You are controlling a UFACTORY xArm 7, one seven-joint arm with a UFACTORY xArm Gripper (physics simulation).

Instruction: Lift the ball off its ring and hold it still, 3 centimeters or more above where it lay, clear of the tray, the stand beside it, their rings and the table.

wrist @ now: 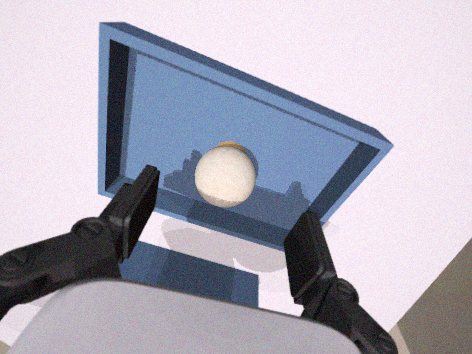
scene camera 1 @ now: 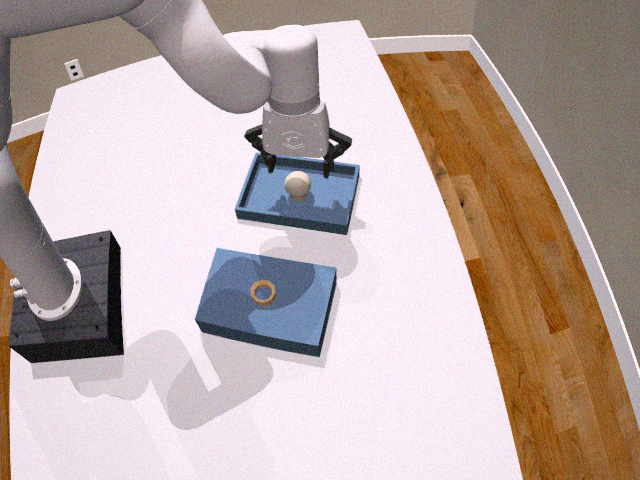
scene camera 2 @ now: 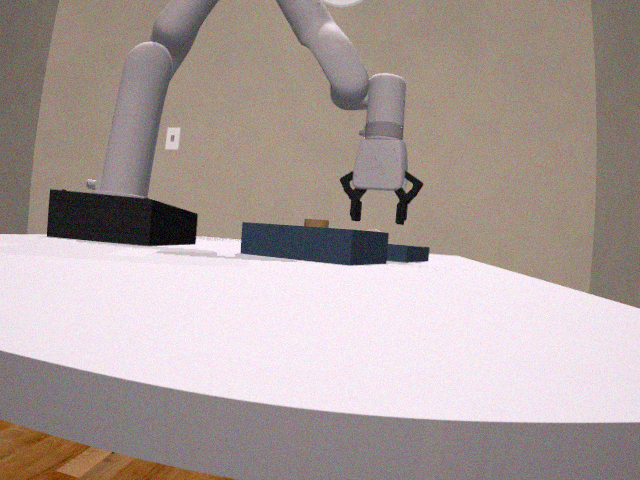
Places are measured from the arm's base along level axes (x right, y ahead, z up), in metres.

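Pixels of known places: gripper, fingertip midpoint: (wrist: 228, 207) (scene camera 1: 299, 169) (scene camera 2: 377, 222); arm's base, origin of the base link: (scene camera 1: 55, 290) (scene camera 2: 122, 201).
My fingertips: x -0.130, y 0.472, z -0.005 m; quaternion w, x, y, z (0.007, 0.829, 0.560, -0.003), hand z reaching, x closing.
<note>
For each thing: its top centre in the pictures, then the offset to it from my fingertips. "spot": a spot on its surface instead. Level surfaces: height alone.
- cream ball, middle of its top: (wrist: 221, 196) (scene camera 1: 296, 175) dx +0.002, dy -0.006, dz -0.013 m
- orange ring, surface spot: (wrist: 230, 146) spot: dx -0.019, dy -0.001, dz -0.041 m
- shallow blue tray, middle of its top: (wrist: 226, 173) (scene camera 1: 298, 185) dx +0.002, dy -0.006, dz -0.040 m
- white table, its level: dz -0.068 m
A cream ball (scene camera 1: 297, 183) (wrist: 225, 176) sits on an orange ring (scene camera 1: 299, 197) (wrist: 230, 144) inside the shallow blue tray (scene camera 1: 292, 224) (wrist: 103, 115). The ring is mostly hidden under the ball. In scene camera 2 the tray (scene camera 2: 409, 253) is partly behind the stand, and a sliver of the ball shows above it. My gripper (scene camera 1: 298, 173) (scene camera 2: 378, 212) (wrist: 228, 207) is open and empty, pointing down above the tray, with its fingertips higher than the ball. In the wrist view the ball appears between and beyond the two fingertips.
A blue block-like stand (scene camera 1: 294, 320) (scene camera 2: 310, 243) (wrist: 200, 275) is beside the tray, on the near side in scene camera 1. An orange ring (scene camera 1: 252, 292) (scene camera 2: 316, 223) lies on its top. The arm's black base block (scene camera 1: 93, 289) (scene camera 2: 98, 219) stands at the left on the white table (scene camera 1: 413, 392) (scene camera 2: 310, 335).
</note>
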